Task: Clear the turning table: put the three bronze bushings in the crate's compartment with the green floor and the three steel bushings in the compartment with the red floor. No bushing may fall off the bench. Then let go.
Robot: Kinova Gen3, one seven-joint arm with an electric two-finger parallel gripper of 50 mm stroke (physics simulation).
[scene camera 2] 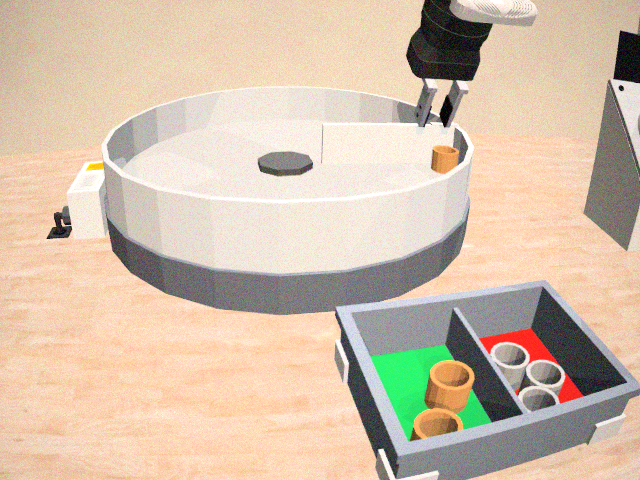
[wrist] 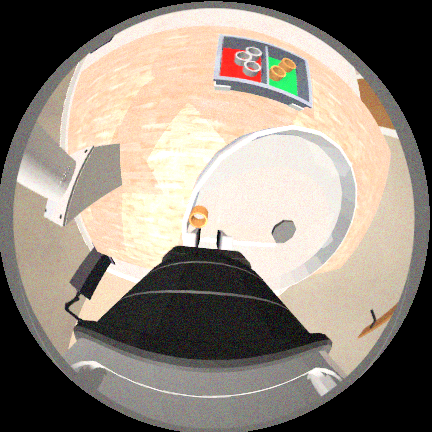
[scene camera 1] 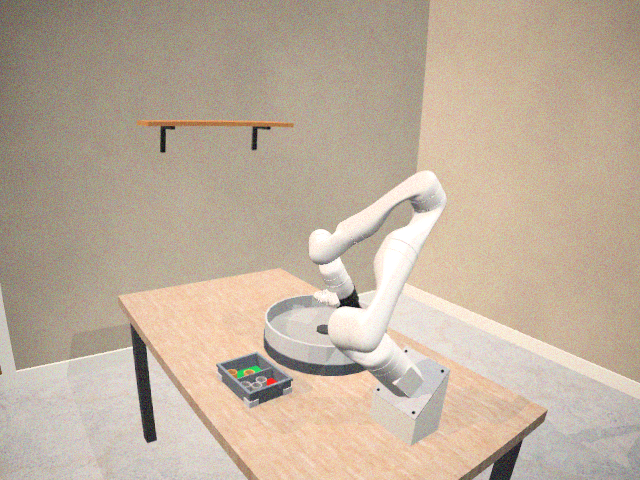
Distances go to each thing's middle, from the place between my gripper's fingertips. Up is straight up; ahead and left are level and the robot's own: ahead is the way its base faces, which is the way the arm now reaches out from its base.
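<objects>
The turning table (scene camera 2: 284,200) is 6 cm lower than my hand, 21 cm ahead of it and 1 cm to the right of it. Going by their middles, the turning table is the nearest to my hand of the things named here. And there is the crate (scene camera 2: 386,350), which is 33 cm to the left of my hand, 5 cm ahead of it and 9 cm below it.
</objects>
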